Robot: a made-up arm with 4 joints. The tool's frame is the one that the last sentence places. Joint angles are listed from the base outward.
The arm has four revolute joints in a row. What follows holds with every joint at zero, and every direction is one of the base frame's. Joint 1 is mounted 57 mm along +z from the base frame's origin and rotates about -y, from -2.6 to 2.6 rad. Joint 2 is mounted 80 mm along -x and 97 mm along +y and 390 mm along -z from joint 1 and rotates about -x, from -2.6 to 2.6 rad. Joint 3 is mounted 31 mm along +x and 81 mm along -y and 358 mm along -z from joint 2 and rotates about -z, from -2.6 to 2.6 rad. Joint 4 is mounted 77 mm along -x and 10 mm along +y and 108 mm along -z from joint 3 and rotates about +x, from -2.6 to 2.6 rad. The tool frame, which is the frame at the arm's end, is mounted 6 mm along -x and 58 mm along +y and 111 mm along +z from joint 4; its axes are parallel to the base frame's.
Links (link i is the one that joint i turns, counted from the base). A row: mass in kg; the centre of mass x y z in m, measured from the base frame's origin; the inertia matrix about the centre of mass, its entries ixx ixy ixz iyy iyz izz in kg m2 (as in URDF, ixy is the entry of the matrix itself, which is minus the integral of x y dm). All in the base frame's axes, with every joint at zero. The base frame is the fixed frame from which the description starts. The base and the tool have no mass.
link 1: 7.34; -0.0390 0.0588 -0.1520; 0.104 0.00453 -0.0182 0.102 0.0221 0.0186
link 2: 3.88; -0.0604 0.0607 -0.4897; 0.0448 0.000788 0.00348 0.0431 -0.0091 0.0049
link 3: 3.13; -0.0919 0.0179 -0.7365; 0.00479 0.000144 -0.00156 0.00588 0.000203 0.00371
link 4: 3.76; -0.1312 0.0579 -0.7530; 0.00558 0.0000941 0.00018 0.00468 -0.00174 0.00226
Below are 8 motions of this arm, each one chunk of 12 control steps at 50 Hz.
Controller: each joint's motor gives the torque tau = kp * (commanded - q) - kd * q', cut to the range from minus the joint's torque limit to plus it. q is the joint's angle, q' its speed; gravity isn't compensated. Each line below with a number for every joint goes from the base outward.
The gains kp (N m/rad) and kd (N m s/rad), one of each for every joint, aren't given. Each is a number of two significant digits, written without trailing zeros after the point. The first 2 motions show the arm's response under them.
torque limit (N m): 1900 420 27 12
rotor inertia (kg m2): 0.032 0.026 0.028 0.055
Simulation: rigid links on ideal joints. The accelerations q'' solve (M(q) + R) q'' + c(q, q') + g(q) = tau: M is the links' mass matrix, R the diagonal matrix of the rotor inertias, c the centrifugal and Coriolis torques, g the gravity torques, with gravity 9.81 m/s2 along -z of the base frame. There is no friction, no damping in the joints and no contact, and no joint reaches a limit. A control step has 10 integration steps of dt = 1/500 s. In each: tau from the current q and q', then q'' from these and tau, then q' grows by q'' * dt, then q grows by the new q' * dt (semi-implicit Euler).
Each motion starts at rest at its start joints. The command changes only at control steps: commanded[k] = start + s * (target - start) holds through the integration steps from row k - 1 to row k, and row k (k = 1, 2, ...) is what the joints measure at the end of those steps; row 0 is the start. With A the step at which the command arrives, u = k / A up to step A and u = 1 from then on. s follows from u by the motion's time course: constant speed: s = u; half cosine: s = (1 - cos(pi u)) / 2; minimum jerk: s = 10 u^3 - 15 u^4 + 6 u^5; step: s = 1 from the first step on.
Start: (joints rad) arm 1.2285 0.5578 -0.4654 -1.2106
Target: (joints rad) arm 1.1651 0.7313 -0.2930 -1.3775
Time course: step
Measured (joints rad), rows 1 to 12:
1: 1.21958 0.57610 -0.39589 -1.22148
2: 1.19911 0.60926 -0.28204 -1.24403
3: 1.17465 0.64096 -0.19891 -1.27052
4: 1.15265 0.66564 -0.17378 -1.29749
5: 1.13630 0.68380 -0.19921 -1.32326
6: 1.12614 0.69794 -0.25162 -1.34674
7: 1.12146 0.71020 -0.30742 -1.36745
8: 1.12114 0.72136 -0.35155 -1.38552
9: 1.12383 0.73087 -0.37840 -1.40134
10: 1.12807 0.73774 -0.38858 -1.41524
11: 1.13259 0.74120 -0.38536 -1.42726
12: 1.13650 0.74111 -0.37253 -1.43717
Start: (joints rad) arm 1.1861 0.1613 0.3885 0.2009
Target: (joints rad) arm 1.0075 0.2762 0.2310 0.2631
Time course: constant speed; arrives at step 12
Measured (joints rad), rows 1 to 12:
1: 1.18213 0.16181 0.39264 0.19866
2: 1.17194 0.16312 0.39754 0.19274
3: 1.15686 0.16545 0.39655 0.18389
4: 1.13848 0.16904 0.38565 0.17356
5: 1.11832 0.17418 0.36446 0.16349
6: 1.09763 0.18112 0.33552 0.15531
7: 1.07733 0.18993 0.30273 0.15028
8: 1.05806 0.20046 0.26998 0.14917
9: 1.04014 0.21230 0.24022 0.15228
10: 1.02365 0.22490 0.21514 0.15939
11: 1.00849 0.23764 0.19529 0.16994
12: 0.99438 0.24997 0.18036 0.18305
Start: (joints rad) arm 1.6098 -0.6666 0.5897 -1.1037
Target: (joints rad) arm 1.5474 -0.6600 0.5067 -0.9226
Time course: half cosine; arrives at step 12
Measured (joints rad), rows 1 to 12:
1: 1.60662 -0.66636 0.59039 -1.10383
2: 1.59955 -0.66634 0.58463 -1.10387
3: 1.59044 -0.66679 0.56775 -1.10326
4: 1.58034 -0.66745 0.54104 -1.10138
5: 1.56981 -0.66788 0.50867 -1.09757
6: 1.55918 -0.66768 0.47520 -1.09127
7: 1.54873 -0.66668 0.44413 -1.08209
8: 1.53875 -0.66494 0.41737 -1.06991
9: 1.52960 -0.66271 0.39547 -1.05485
10: 1.52161 -0.66033 0.37819 -1.03736
11: 1.51511 -0.65814 0.36501 -1.01815
12: 1.51040 -0.65638 0.35549 -0.99813

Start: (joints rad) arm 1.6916 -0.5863 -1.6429 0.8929
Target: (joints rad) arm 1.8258 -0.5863 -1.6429 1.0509
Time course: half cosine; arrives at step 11
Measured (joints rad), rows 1 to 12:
1: 1.68893 -0.58638 -1.64319 0.89281
2: 1.68409 -0.58676 -1.63172 0.88993
3: 1.68035 -0.58740 -1.60043 0.88068
4: 1.67994 -0.58798 -1.55232 0.86262
5: 1.68402 -0.58818 -1.49706 0.83515
6: 1.69283 -0.58806 -1.44630 0.79975
7: 1.70591 -0.58795 -1.41010 0.75990
8: 1.72226 -0.58822 -1.39458 0.72056
9: 1.74045 -0.58896 -1.40129 0.68737
10: 1.75878 -0.58994 -1.42799 0.66559
11: 1.77542 -0.59073 -1.46998 0.65927
12: 1.78893 -0.59092 -1.51995 0.67036

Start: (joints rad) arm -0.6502 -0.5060 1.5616 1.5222
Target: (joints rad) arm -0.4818 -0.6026 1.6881 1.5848
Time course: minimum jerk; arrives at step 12
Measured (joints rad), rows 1 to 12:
1: -0.64795 -0.50462 1.55968 1.52538
2: -0.64259 -0.50145 1.55894 1.53309
3: -0.63459 -0.49799 1.56065 1.54408
4: -0.62354 -0.49600 1.56272 1.55776
5: -0.60879 -0.49691 1.56372 1.57398
6: -0.59001 -0.50150 1.56501 1.59266
7: -0.56757 -0.50971 1.57066 1.61339
8: -0.54258 -0.52079 1.58590 1.63522
9: -0.51687 -0.53354 1.61504 1.65661
10: -0.49265 -0.54664 1.65958 1.67561
11: -0.47206 -0.55893 1.71694 1.69015
12: -0.45664 -0.56951 1.78000 1.69857

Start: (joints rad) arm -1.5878 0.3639 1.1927 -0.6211
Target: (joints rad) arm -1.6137 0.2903 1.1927 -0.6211
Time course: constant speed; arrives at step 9
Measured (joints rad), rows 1 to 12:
1: -1.58513 0.36343 1.19298 -0.62097
2: -1.57985 0.36147 1.20327 -0.62146
3: -1.57422 0.35737 1.22873 -0.62364
4: -1.56940 0.35107 1.26592 -0.62822
5: -1.56587 0.34299 1.30745 -0.63540
6: -1.56375 0.33380 1.34570 -0.64489
7: -1.56305 0.32423 1.37506 -0.65599
8: -1.56374 0.31477 1.39277 -0.66777
9: -1.56572 0.30567 1.39869 -0.67924
10: -1.56848 0.29761 1.39246 -0.68942
11: -1.57146 0.29123 1.37585 -0.69750
12: -1.57442 0.28668 1.35330 -0.70294

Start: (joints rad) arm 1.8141 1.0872 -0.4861 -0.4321
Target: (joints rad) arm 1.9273 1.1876 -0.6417 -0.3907
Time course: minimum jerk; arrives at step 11
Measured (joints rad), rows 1 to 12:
1: 1.81041 1.08765 -0.48492 -0.43246
2: 1.80398 1.08956 -0.48398 -0.43405
3: 1.79963 1.09375 -0.48628 -0.43729
4: 1.80065 1.10093 -0.49383 -0.44211
5: 1.80845 1.11139 -0.50760 -0.44796
6: 1.82262 1.12484 -0.52759 -0.45396
7: 1.84124 1.14044 -0.55296 -0.45896
8: 1.86143 1.15695 -0.58230 -0.46179
9: 1.88004 1.17302 -0.61367 -0.46139
10: 1.89447 1.18744 -0.64465 -0.45709
11: 1.90340 1.19942 -0.67236 -0.44882
12: 1.90729 1.20884 -0.69383 -0.43733

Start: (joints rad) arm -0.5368 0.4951 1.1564 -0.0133
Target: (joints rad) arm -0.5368 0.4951 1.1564 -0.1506
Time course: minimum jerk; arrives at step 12
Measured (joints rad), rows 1 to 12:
1: -0.53492 0.49301 1.15410 -0.01571
2: -0.53113 0.48817 1.15534 -0.02316
3: -0.52689 0.48199 1.16481 -0.03651
4: -0.52296 0.47562 1.18126 -0.05629
5: -0.51965 0.46993 1.20079 -0.08252
6: -0.51706 0.46545 1.21930 -0.11454
7: -0.51520 0.46248 1.23386 -0.15111
8: -0.51403 0.46099 1.24312 -0.19051
9: -0.51350 0.46079 1.24707 -0.23072
10: -0.51352 0.46153 1.24654 -0.26965
11: -0.51395 0.46282 1.24272 -0.30533
12: -0.51467 0.46431 1.23688 -0.33614

